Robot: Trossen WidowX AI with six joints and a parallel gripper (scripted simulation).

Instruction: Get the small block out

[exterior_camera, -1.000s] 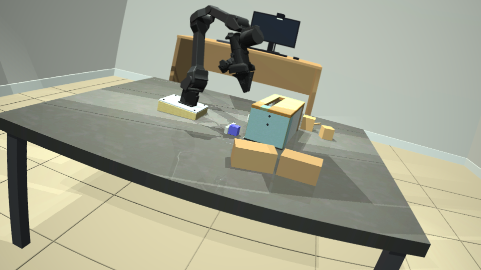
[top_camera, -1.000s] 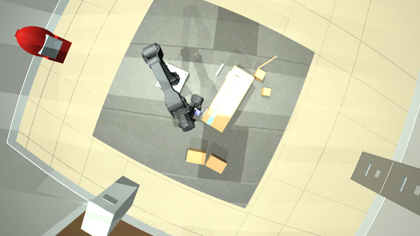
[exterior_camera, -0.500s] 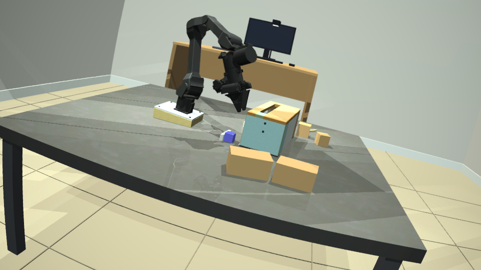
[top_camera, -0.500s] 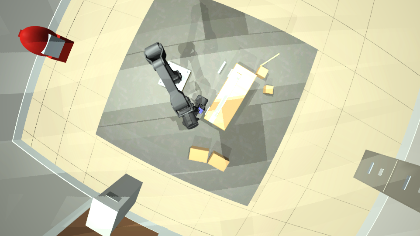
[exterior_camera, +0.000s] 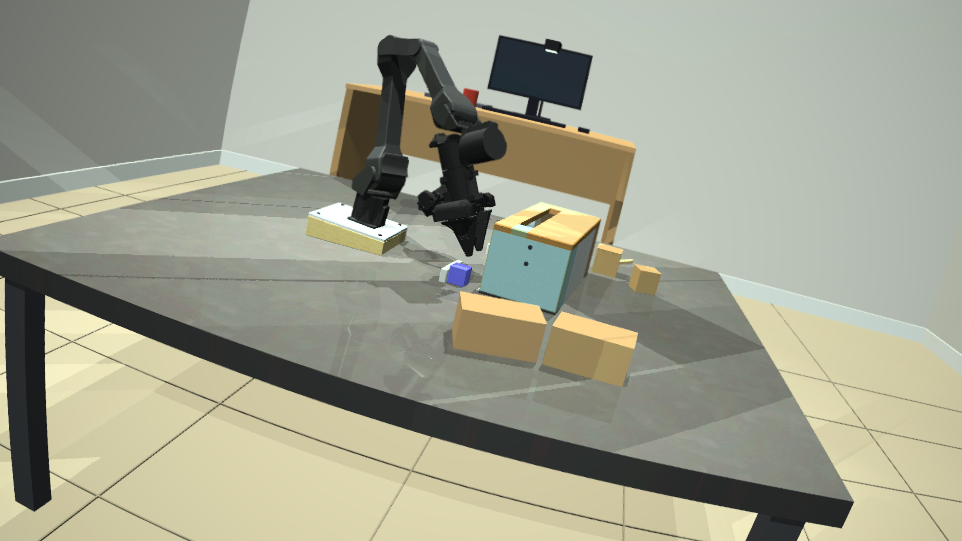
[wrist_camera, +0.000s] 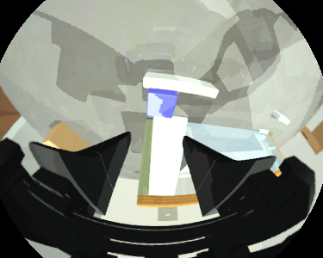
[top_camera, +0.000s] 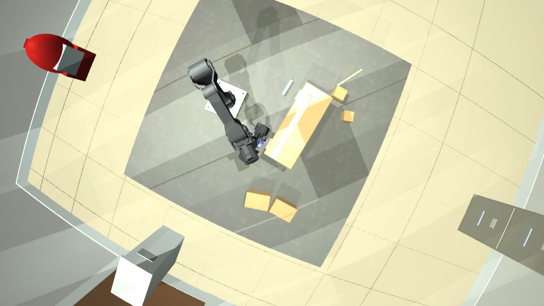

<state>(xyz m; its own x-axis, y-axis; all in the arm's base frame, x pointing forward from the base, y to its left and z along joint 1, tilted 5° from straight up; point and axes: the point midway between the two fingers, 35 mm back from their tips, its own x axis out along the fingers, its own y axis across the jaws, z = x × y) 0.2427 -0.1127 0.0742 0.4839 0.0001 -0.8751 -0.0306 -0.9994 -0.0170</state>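
Right now my gripper tip is 2 cm past the blue block and 5 cm above it. Round my gripper tip: clear-fronted box: 7 cm ahead, 17 cm to the left.
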